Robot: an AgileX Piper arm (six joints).
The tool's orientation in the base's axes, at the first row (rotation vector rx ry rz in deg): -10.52 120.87 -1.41
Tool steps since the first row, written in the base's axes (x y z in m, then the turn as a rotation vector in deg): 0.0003 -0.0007 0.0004 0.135 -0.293 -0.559; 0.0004 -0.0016 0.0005 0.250 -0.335 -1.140; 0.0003 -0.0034 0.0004 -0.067 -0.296 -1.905; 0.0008 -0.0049 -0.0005 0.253 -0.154 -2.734; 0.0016 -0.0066 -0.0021 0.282 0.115 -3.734; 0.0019 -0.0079 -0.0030 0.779 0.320 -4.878
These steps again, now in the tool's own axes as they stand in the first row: -0.0004 -0.0008 0.0000 0.447 -0.255 0.389; -0.0004 -0.0017 0.0000 0.888 -0.257 0.787; 0.0000 -0.0034 -0.0001 1.694 -0.110 0.916; 0.0007 -0.0049 0.0007 2.215 0.068 1.628; 0.0019 -0.0065 0.0021 3.012 0.422 2.188; 0.0027 -0.0078 0.0027 3.702 0.669 3.218
